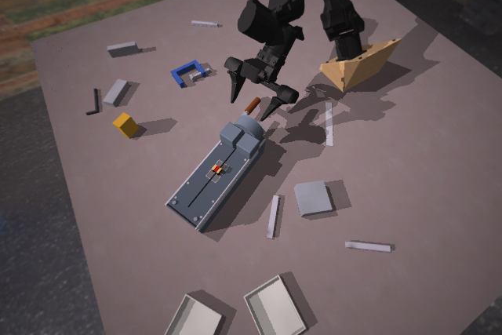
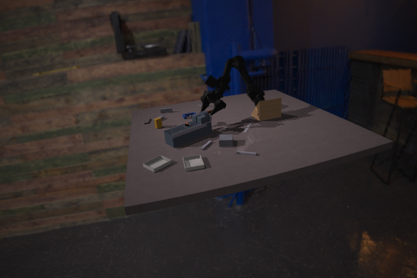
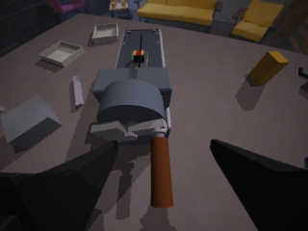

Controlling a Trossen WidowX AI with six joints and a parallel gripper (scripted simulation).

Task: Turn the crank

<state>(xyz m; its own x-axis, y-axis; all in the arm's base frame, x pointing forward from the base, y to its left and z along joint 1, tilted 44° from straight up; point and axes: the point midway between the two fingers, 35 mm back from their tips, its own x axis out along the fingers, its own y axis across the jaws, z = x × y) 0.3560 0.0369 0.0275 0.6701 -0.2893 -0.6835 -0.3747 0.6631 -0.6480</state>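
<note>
My gripper tip is 20 mm past the brown crank handle. Round my gripper tip: grey block: 30 mm behind, 250 mm to the left, 80 mm below; blue clamp: 40 mm ahead, 270 mm to the right, 80 mm below; red pointer: 140 mm ahead, 90 mm to the left, 10 mm below.
</note>
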